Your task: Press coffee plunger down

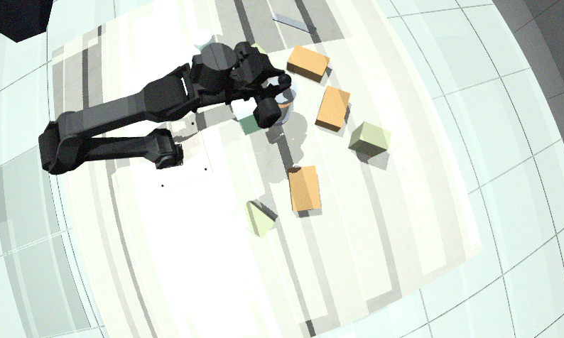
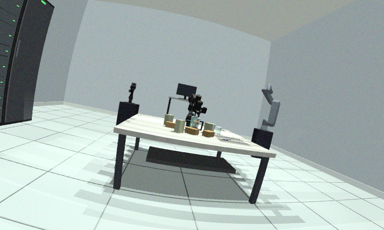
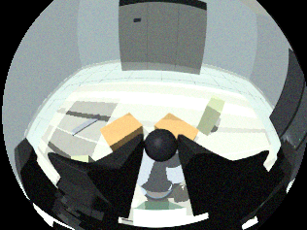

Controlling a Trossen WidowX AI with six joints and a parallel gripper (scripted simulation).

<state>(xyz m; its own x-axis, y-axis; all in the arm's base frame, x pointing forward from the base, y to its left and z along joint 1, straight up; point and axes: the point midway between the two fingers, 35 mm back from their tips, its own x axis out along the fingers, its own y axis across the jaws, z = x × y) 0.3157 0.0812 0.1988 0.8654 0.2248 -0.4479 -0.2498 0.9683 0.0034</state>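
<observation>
My gripper tip is 10 mm past the glass coffee press, 10 mm to the right of it and 100 mm above it. From my gripper tip the other things lie so: thin flat strip (80 mm ahead, 310 mm to the left, 190 mm below).
</observation>
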